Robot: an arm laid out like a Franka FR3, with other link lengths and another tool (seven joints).
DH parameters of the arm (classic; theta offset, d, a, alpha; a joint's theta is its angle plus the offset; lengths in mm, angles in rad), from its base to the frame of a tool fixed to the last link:
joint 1: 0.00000 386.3 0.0 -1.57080
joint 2: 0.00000 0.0 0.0 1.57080
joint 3: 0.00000 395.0 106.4 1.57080
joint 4: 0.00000 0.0 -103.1 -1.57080
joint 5: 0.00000 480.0 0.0 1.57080
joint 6: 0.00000 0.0 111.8 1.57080
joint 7: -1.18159 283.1 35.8 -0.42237
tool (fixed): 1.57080 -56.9 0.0 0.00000
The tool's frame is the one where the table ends.
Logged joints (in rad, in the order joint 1, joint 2, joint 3, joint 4, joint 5, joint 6, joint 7), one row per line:
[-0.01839 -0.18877 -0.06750 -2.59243 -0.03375 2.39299 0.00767]
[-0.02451 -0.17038 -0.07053 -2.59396 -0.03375 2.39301 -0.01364]
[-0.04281 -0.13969 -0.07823 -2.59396 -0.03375 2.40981 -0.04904]
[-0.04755 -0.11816 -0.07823 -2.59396 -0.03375 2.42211 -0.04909]
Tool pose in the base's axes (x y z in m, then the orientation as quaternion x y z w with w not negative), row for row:
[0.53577 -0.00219 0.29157 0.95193 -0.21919 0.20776 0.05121]
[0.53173 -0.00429 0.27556 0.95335 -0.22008 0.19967 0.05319]
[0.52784 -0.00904 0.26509 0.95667 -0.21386 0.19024 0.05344]
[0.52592 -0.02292 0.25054 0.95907 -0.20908 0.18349 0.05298]
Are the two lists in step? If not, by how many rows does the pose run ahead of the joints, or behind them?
The pose runs 1 row behind the joints: the pose in row i belongs to the joints in row i - 1.
